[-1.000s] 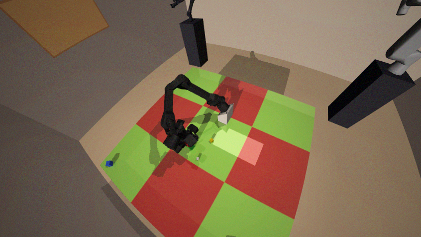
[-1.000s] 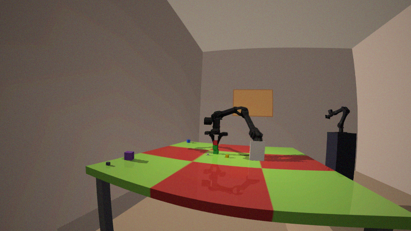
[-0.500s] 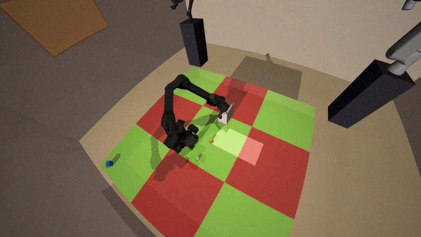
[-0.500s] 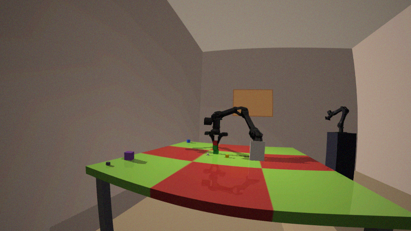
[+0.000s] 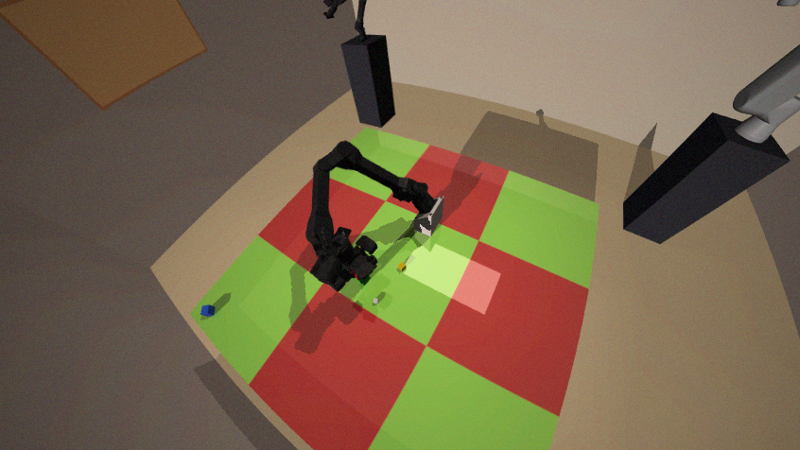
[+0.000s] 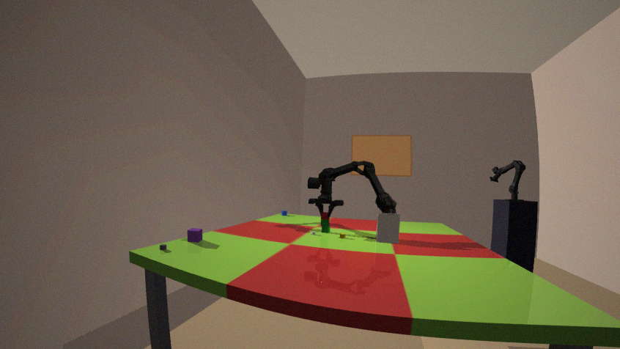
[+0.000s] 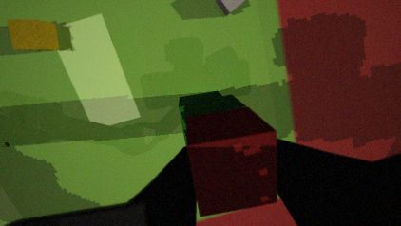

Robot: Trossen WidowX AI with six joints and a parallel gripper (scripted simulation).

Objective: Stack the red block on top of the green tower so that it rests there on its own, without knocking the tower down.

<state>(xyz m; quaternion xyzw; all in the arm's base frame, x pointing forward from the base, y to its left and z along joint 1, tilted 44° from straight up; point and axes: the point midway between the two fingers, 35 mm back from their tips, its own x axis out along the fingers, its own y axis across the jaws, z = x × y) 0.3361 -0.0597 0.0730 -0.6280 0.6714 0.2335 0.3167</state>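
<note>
Right now my gripper tip is 1 cm below the red block. The rest, counted from my gripper tip: small white cube 4 cm ahead, 8 cm to the left, 7 cm below; then small orange block 11 cm behind, 10 cm to the left, 7 cm below; then blue block 44 cm ahead, 48 cm to the right, 6 cm below.
</note>
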